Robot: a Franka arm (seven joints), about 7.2 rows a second.
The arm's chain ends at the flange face. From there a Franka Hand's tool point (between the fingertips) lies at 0.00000 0.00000 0.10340 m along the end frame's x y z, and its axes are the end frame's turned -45 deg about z.
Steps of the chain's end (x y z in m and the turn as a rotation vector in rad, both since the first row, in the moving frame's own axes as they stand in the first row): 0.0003, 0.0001, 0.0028, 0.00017, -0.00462, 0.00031; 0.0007, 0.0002, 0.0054, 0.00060, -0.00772, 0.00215; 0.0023, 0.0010, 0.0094, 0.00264, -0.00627, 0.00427; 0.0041, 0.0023, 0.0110, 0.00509, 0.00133, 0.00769; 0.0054, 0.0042, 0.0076, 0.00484, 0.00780, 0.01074; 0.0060, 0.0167, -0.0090, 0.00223, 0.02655, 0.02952; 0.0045, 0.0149, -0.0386, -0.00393, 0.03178, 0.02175
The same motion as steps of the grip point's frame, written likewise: -0.0002, -0.0001, 0.0028, 0.00339, -0.00315, 0.00031; -0.0002, 0.0000, 0.0054, 0.00588, -0.00503, 0.00215; 0.0007, 0.0017, 0.0094, 0.00630, -0.00257, 0.00427; 0.0017, 0.0043, 0.0110, 0.00266, 0.00454, 0.00769; 0.0018, 0.0070, 0.0076, -0.00209, 0.00894, 0.01074; -0.0055, 0.0179, -0.0090, -0.01720, 0.02035, 0.02952; -0.0053, 0.0164, -0.0387, -0.02525, 0.01969, 0.02175
